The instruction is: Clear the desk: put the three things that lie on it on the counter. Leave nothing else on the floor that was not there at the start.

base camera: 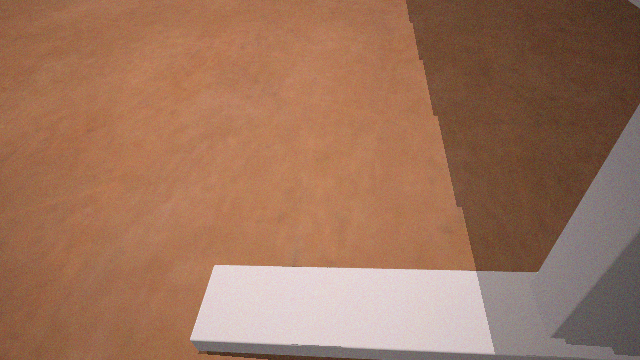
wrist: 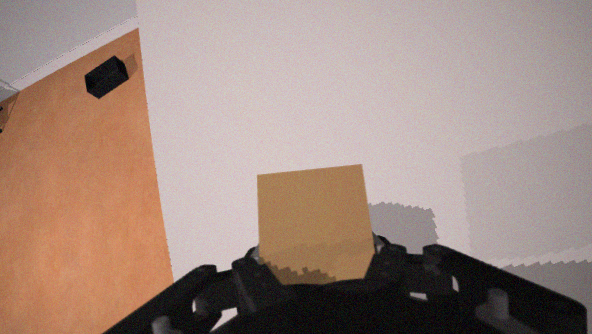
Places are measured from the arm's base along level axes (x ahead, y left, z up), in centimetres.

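Pixels of known places: gripper, fingertip midpoint: (wrist: 316, 248).
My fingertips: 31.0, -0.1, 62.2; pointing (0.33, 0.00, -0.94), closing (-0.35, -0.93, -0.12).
Observation:
Ahead of a thing's pixels: the offset from my fingertips to its middle, as dx, dy, dz. "spot": to the spot under its first point. Level surfaces: height alone.
A tan block {-0.1, -0.2, +1.6} (wrist: 315, 215) shows its flat, squarish face at the lower middle of the wrist view. My gripper (wrist: 316, 248) is shut on the tan block, with one black finger on each side of it. Behind the block is a broad pale surface {dz -6.9} (wrist: 300, 85) with grey shadows on its right part; I cannot tell whether it is the desk or the counter. The gap between block and surface is hard to judge. The other desk things cannot be made out.
In the wrist view a black box (wrist: 106, 77) lies on the orange-brown floor {dz -101.9} (wrist: 75, 190) at the upper left, near a white strip (wrist: 75, 54) along a grey wall. In the base view a white bar (base camera: 345, 307) crosses the floor (base camera: 250, 150), with a slanted pale part {spot: -4.9, -17.4, -87.2} (base camera: 595, 215) at right.

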